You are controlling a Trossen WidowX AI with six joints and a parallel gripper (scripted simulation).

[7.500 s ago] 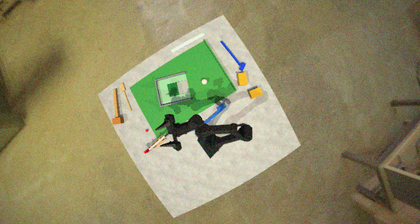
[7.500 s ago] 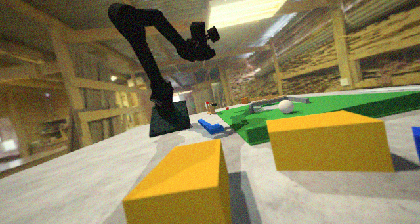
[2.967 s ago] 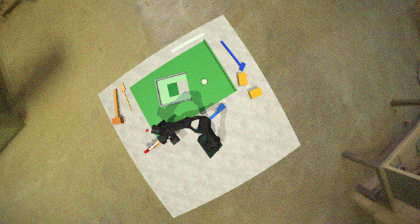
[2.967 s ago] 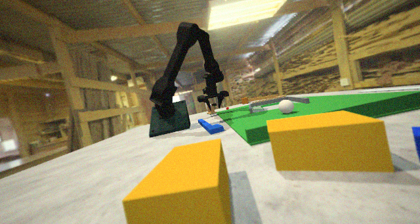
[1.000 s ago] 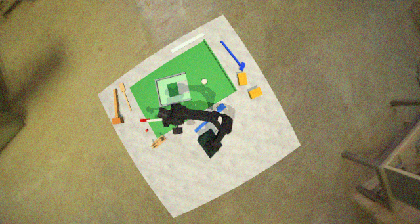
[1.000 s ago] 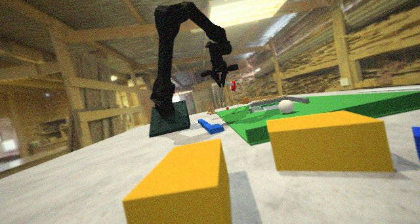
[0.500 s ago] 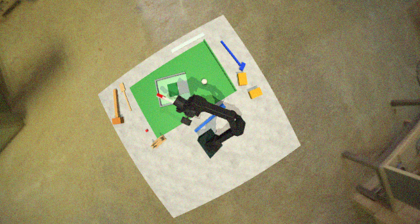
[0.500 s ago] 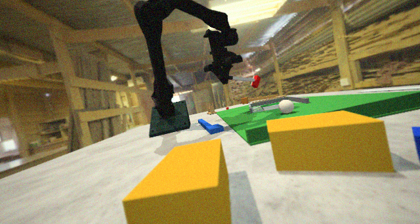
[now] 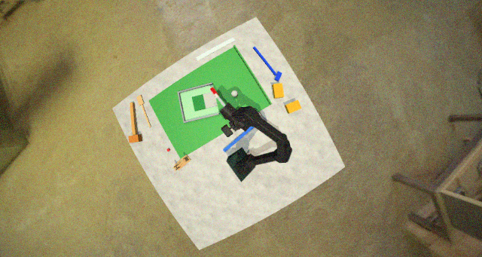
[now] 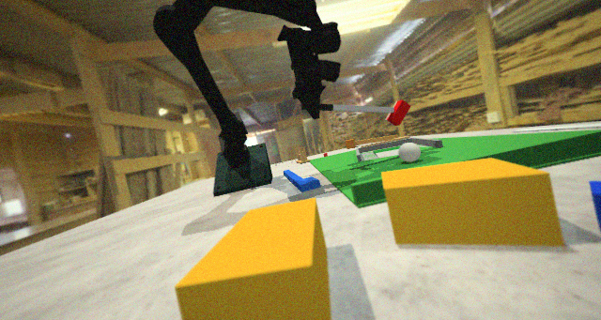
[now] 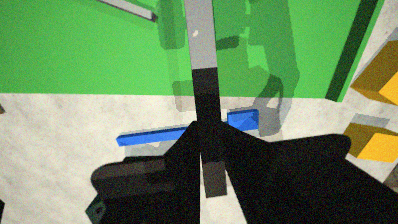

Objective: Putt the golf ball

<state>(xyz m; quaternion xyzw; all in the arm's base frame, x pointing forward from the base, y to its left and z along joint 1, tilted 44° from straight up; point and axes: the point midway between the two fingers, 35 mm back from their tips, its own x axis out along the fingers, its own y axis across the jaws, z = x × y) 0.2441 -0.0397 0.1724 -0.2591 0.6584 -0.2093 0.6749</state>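
The red putter lies 12 cm ahead of my gripper tip and 1 cm to the left of it. From my gripper tip the other things lie so: blue putter (39 cm to the right, 22 cm ahead, 13 cm below); small red cube (51 cm to the left, 14 cm below, 11 cm ahead); white golf ball (17 cm ahead, 12 cm below, 9 cm to the right).
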